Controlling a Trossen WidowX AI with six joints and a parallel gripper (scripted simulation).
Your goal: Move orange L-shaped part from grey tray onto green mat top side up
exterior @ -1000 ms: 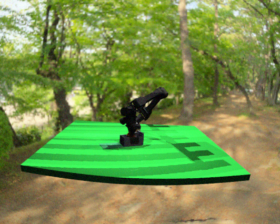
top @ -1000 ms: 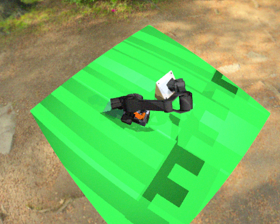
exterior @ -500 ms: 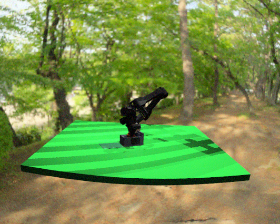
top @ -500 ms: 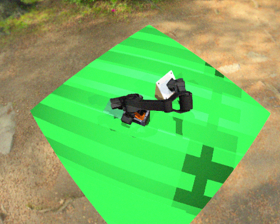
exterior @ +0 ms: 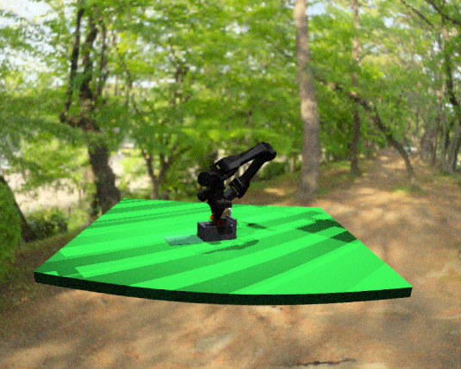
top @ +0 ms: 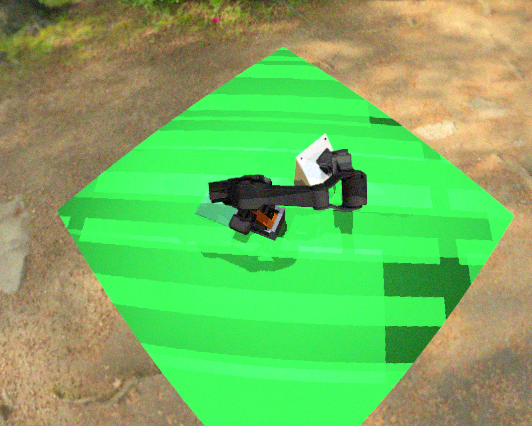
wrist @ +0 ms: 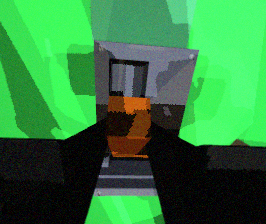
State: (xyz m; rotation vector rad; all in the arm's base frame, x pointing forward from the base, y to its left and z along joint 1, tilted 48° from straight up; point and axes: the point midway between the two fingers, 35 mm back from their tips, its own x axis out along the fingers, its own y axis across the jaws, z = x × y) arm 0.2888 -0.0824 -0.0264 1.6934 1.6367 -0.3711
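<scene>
My gripper tip is now 140 mm to the left of the pale green mat, 100 mm above it and 30 mm short of it. From my gripper tip the other things lie so: orange L-shaped part (30 mm to the left, 30 mm below, 20 mm behind).
</scene>
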